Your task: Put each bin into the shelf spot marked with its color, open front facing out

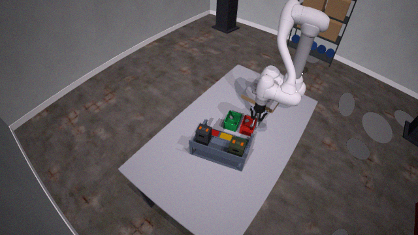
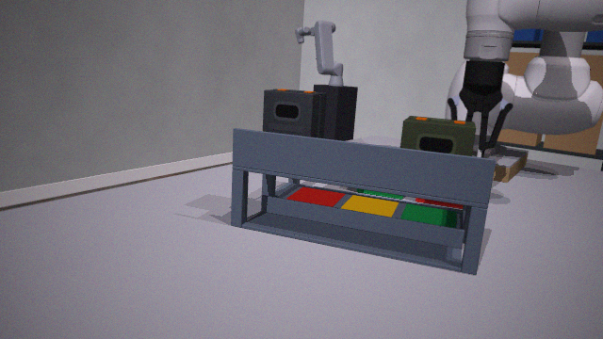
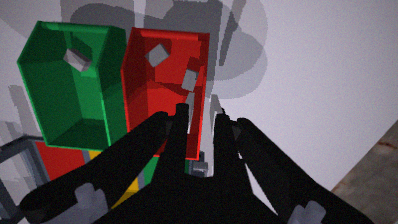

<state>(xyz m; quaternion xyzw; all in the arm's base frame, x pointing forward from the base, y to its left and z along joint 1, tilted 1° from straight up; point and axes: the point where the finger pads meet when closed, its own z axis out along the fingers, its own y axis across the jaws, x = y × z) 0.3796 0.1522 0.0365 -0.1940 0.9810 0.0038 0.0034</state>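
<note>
The red bin lies 50 mm to the right of my hand, 40 mm below it and 10 mm ahead of it. Also, from my hand: olive box (320 mm ahead, 70 mm above, 60 mm to the left); green bin (160 mm to the right, 60 mm ahead, 40 mm below); dark grey box (400 mm ahead, 150 mm to the right, 80 mm above).
</note>
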